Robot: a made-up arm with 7 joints.
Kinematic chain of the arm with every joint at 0, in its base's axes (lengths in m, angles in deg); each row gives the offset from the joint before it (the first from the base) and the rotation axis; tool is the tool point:
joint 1: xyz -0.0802 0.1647 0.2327 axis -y
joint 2: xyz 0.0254 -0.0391 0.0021 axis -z
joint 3: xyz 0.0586 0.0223 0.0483 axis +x
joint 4: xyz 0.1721 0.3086 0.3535 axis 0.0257 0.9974 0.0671
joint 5: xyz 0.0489 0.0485 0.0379 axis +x
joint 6: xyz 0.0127 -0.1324 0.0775 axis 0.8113 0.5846 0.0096
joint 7: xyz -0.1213 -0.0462 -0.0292 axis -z
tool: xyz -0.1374 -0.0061 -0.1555
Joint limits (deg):
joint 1: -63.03..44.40
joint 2: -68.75..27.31
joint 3: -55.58..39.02
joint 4: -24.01..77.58
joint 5: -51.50..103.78
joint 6: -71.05..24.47
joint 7: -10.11..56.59
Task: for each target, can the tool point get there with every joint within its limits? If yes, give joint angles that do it. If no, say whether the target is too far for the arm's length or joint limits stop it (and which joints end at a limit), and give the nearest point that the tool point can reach.
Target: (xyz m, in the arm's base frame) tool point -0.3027 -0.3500 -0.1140
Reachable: no: joint limits stop it (at a limit: joint 1, joint 2, joint 3, joint 6, joint 7) | nearest point -0.3116 0.1575 -0.0801 | short by 0.509 m
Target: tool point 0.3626 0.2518 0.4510
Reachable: yes | joints -45.51 3.62 3.86 22.26 -37.82 -19.60 39.70
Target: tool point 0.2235 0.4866 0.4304
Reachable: yes | joints -18.51 10.47 -44.18 68.30 -12.64 -30.47 26.06
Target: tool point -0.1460 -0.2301 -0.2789
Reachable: no: joint limits stop it (at a limit: joint 1, joint 2, joint 3, joint 4, joint 6, joint 7) | nearest point -0.0575 0.1392 -0.1973 | short by 0.388 m
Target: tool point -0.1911 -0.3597 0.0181
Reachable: no: joint limits stop it (at a limit: joint 1, joint 2, joint 3, joint 4, joint 6, joint 7) | nearest point 0.1826 -0.0851 0.1857 | short by 0.493 m
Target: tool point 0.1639 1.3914 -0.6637
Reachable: no: too far | nearest point 0.0678 0.7334 -0.1963 | short by 0.813 m
